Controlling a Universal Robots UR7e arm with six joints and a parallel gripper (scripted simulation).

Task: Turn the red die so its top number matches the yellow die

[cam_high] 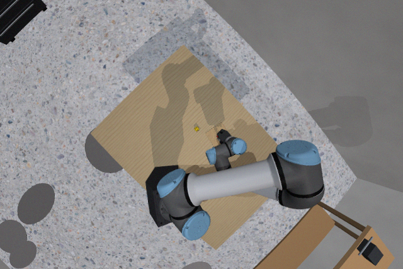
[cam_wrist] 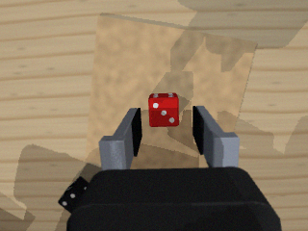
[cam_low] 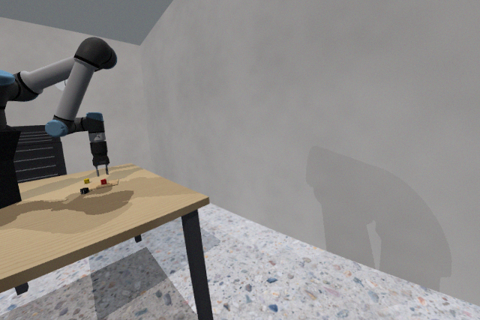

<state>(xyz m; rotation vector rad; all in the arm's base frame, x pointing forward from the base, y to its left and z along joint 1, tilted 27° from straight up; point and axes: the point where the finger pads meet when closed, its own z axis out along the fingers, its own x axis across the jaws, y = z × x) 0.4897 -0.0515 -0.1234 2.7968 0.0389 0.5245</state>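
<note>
My hand is 5 cm above the red die. The rest, counted from my hand: black die 10 cm behind, 9 cm to the right, 6 cm below; tan mat 7 cm below; yellow die 7 cm behind, 15 cm to the left, 6 cm below.
</note>
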